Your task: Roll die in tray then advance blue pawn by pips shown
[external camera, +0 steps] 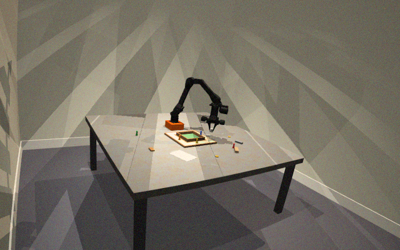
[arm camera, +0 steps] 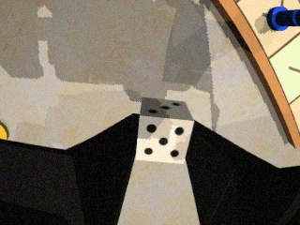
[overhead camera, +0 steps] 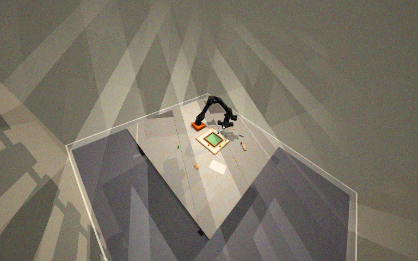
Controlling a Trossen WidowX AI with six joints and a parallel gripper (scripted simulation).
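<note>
Right now my gripper tip is 1 cm past the blue pawn, 10 cm to the left of it and 1 cm above it. From my gripper tip the other things lie so: white die: right at my gripper tip; then green tray: 22 cm to the right, 3 cm below; then yellow pawn: 11 cm ahead, 25 cm to the right, 1 cm below.
</note>
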